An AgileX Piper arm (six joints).
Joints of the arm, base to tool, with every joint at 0 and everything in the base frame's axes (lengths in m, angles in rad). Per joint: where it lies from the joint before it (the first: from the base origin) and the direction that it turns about. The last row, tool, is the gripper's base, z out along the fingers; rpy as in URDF.
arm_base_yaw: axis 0 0 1 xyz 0.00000 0.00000 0.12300
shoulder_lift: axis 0 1 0 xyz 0.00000 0.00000 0.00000
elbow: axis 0 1 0 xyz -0.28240 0.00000 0.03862
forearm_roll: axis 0.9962 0 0.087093 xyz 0.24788 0.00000 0.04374
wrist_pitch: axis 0 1 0 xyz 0.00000 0.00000 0.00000
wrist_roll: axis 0.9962 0 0.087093 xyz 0.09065 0.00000 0.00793
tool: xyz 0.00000 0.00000 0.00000 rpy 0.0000 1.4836 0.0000
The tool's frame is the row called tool.
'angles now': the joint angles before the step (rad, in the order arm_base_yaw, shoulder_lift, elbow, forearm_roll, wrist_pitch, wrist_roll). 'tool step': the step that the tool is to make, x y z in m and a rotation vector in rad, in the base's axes. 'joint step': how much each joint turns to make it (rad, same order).
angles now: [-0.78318 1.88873 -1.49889 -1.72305 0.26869 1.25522]
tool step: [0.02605 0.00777 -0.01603 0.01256 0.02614 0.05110]
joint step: [0.05151 0.05739 -0.03163 0.00005 0.00281 -0.00864]
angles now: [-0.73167 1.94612 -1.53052 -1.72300 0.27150 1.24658]
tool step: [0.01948 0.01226 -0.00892 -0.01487 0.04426 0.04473]
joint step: [0.04970 0.02954 -0.01448 0.00391 0.01635 -0.04170]
